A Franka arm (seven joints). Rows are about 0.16 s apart.
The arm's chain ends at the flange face. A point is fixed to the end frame.
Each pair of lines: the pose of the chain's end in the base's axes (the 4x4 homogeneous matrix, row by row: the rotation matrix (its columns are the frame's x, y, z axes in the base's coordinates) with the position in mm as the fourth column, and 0 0 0 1 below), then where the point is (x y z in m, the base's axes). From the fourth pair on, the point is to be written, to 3 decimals.
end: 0.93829, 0.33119, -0.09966, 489.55; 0.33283, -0.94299, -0.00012, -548.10; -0.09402, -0.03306, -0.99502, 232.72; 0, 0, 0, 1
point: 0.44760 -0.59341 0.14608
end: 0.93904, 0.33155, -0.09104, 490.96; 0.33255, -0.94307, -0.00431, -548.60; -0.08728, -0.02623, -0.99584, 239.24; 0, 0, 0, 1
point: 0.44976 -0.59428 0.15243
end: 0.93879, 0.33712, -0.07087, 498.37; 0.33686, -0.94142, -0.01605, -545.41; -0.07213, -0.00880, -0.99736, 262.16; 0, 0, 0, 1
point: 0.45918 -0.59230 0.17506
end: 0.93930, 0.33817, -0.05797, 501.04; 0.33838, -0.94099, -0.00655, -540.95; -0.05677, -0.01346, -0.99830, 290.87; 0, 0, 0, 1
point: 0.463 -0.587 0.203
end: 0.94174, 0.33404, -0.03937, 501.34; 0.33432, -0.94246, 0.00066, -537.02; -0.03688, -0.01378, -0.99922, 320.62; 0, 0, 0, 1
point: 0.465 -0.582 0.232
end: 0.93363, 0.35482, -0.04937, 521.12; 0.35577, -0.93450, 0.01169, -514.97; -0.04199, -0.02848, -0.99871, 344.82; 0, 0, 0, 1
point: 0.485 -0.560 0.256
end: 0.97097, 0.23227, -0.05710, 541.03; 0.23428, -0.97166, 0.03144, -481.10; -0.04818, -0.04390, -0.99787, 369.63; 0, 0, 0, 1
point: 0.498 -0.520 0.280
